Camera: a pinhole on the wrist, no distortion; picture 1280 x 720 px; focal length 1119.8 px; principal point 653.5 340.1 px. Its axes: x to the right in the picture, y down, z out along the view. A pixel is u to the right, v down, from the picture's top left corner.
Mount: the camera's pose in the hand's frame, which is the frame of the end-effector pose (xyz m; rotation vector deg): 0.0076 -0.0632 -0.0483 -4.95 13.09 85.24
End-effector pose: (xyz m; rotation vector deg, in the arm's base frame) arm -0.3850 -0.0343 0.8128 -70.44 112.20 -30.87
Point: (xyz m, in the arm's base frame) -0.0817 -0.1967 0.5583
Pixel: 423 43
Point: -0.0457 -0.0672 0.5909
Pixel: 433 395
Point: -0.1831 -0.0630 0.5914
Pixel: 703 303
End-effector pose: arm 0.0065 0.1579 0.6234 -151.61 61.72 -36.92
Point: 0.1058 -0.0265 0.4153
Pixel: 1194 63
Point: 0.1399 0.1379 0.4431
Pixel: 674 312
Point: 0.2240 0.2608 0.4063
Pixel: 181 454
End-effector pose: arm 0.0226 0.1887 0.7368 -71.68 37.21 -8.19
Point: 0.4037 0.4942 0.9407
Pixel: 181 220
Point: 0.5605 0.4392 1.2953
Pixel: outside the picture
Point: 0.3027 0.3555 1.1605
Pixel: outside the picture
